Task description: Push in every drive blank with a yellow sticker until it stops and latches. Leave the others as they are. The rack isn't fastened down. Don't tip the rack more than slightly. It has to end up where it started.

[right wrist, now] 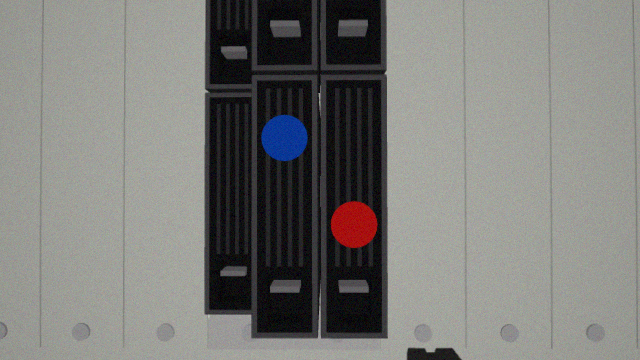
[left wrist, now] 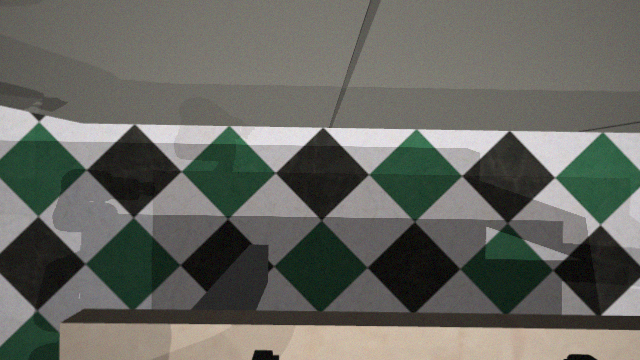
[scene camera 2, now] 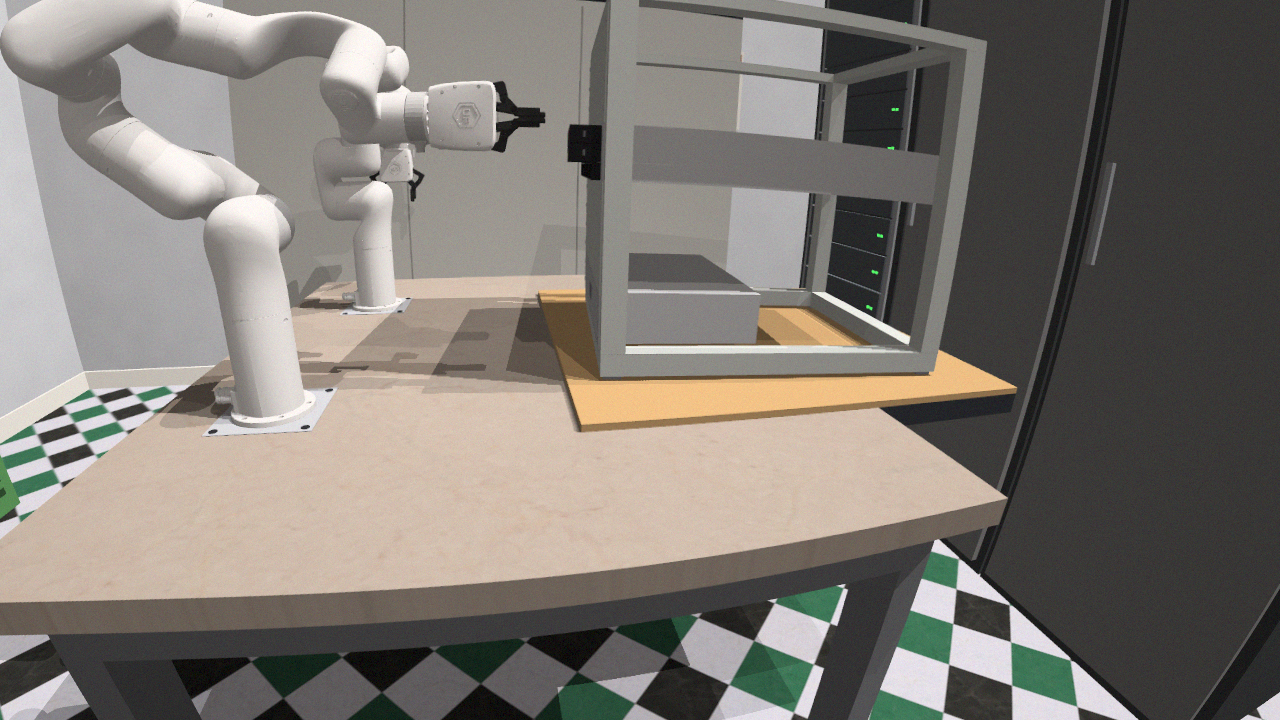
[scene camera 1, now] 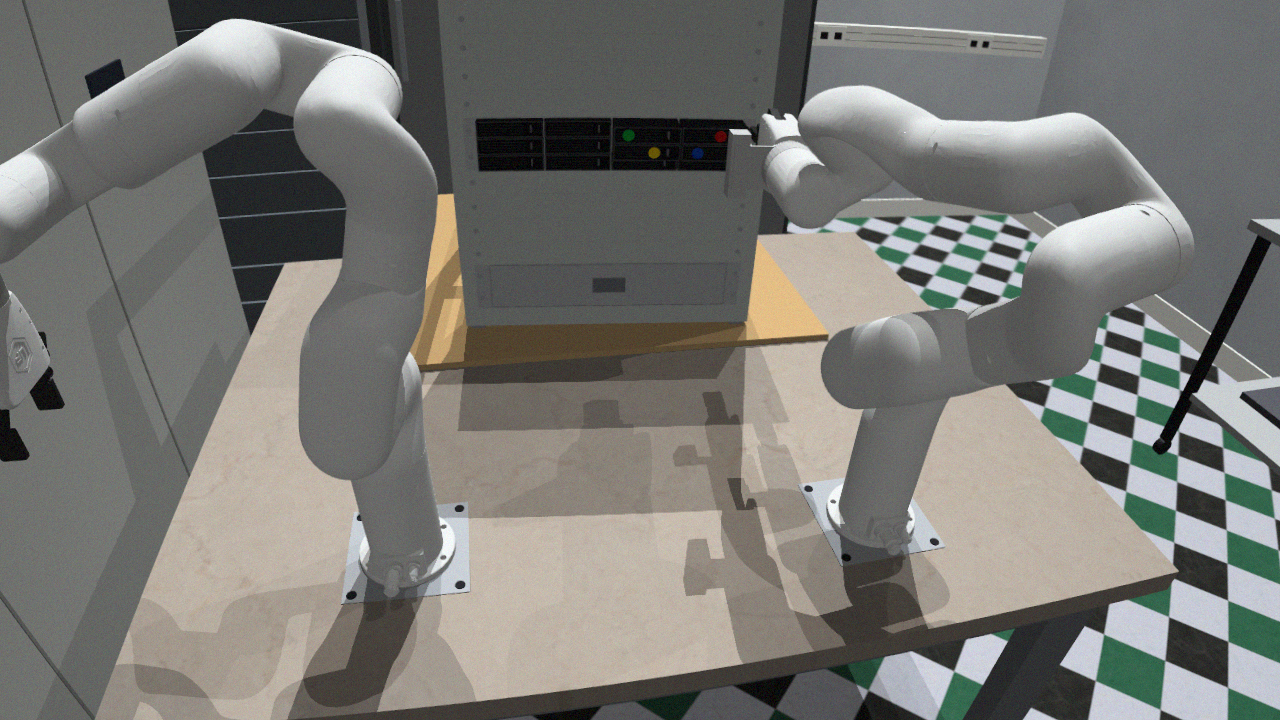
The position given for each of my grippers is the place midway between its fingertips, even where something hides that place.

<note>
I see my left gripper (scene camera 1: 35, 432), my right gripper (scene camera 2: 545, 117), a grey rack (scene camera 1: 536, 247), a green-stickered blank (scene camera 1: 625, 130), a blue-stickered blank (right wrist: 285, 116) and a red-stickered blank (scene camera 1: 694, 131).
The grey rack also shows in the right wrist view (right wrist: 505, 133) and in scene camera 2 (scene camera 2: 643, 298). The red-stickered blank also shows in the right wrist view (right wrist: 354, 267). My left gripper also shows in scene camera 2 (scene camera 2: 398, 201). The left wrist view misses the grey rack: it is out of frame. The left wrist view misses the green-stickered blank: it is out of frame.
</note>
